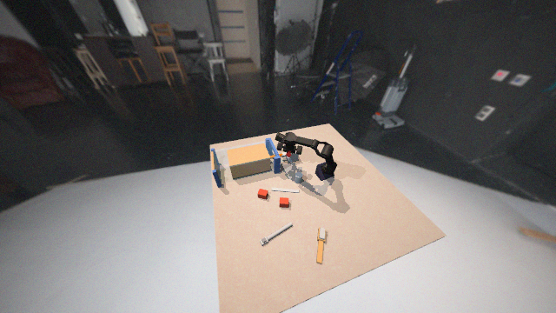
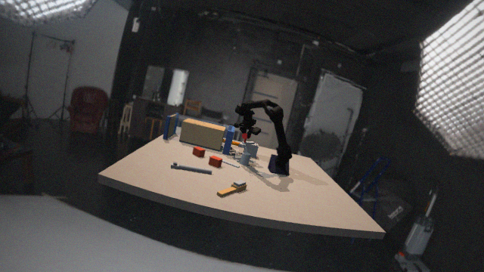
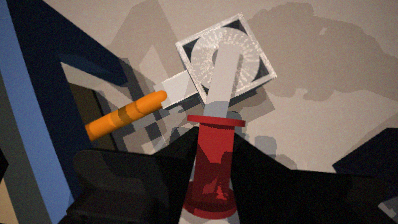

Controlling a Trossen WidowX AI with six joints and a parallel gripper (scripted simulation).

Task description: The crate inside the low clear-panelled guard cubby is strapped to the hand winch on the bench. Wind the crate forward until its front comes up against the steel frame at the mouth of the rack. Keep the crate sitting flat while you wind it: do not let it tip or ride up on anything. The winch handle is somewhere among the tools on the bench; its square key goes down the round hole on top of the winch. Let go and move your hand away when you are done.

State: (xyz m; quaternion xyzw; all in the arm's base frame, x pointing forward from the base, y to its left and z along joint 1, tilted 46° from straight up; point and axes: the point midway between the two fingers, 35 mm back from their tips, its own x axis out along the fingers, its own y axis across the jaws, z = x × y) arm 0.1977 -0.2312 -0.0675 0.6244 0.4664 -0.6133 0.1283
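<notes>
My gripper tip is now 100 mm above the grey winch, 80 mm past it and 60 mm to the left of it. Round my gripper tip: red knob: 10 mm to the left, 10 mm ahead; then blue steel frame: 90 mm ahead, 80 mm to the right, 30 mm below; then winch handle: 30 mm below, 20 mm behind, 10 mm to the right.
</notes>
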